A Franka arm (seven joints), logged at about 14 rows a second.
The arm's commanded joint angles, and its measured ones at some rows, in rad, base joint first. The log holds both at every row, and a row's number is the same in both.
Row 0, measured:
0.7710, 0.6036, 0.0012, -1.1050, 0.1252, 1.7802, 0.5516
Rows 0 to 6, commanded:
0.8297, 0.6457, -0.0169, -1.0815, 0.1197, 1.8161, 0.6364
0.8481, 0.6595, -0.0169, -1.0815, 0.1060, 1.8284, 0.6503
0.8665, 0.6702, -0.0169, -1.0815, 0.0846, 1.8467, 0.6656
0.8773, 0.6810, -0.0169, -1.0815, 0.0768, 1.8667, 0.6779
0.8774, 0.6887, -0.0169, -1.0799, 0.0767, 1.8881, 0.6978
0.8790, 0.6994, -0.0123, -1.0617, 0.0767, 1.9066, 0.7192
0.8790, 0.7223, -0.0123, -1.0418, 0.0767, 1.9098, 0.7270
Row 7, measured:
0.8714, 0.6861, -0.0034, -1.1015, 0.0893, 1.9071, 0.6864
